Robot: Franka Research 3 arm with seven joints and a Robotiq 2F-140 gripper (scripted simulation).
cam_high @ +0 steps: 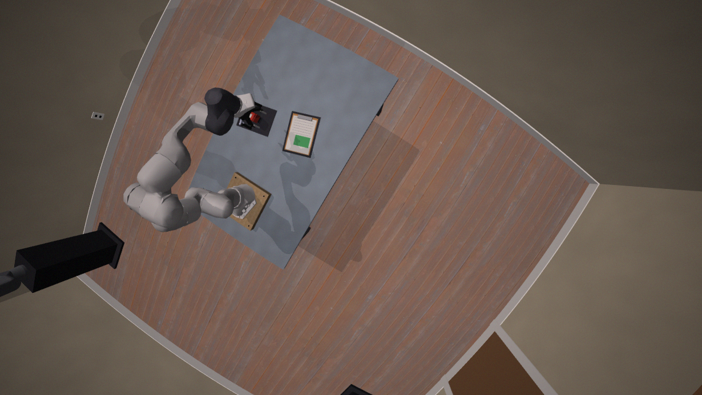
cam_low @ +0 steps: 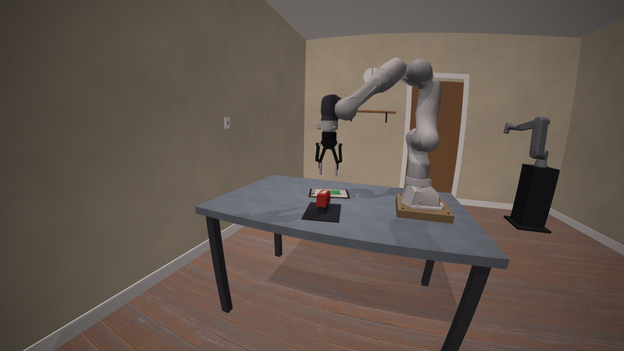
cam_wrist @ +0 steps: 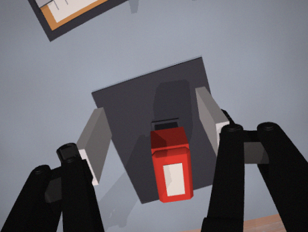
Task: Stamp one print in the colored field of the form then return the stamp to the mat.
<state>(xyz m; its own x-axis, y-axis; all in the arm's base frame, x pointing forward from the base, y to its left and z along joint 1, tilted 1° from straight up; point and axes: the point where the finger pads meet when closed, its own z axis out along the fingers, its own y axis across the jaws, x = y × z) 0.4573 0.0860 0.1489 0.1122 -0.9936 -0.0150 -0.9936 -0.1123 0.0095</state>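
The red stamp lies 14 cm below my hand, 12 cm to the left of it and 2 cm behind it. From my hand the other things lie so: black mat: 18 cm below, 12 cm to the left, 2 cm behind.
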